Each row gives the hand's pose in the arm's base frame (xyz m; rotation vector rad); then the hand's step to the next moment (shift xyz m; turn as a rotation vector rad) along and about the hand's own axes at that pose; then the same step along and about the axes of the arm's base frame.
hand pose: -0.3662 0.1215 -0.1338 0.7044 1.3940 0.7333
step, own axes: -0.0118 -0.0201 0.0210 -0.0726 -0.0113 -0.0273
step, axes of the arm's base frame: 0.0213 -0.0216 -0.0079 -0.0296 -0.0647 0.0329
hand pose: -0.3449 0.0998 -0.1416 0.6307 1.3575 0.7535
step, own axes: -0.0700 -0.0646 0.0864 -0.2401 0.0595 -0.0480
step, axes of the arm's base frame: 0.0893 -0.0925 0.0034 -0.0666 -0.1527 0.1891
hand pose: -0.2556 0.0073 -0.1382 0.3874 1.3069 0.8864
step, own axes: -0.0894 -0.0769 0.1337 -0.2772 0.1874 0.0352
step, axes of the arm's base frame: 0.1515 -0.0849 0.0402 -0.0324 -0.0816 0.3248
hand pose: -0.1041 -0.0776 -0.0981 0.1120 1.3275 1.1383
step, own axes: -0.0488 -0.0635 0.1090 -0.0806 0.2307 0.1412
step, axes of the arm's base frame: 0.1321 -0.0091 0.0277 -0.0079 0.1317 0.2495
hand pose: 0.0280 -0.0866 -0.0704 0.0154 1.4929 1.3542
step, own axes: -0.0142 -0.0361 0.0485 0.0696 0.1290 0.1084
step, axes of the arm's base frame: 0.0605 0.0127 -0.0061 -0.0339 0.1649 0.0700
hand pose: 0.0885 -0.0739 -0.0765 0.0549 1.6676 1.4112
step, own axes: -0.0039 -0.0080 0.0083 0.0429 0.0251 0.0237
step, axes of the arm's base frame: 0.0116 0.0014 -0.0034 -0.0218 0.0504 -0.0037
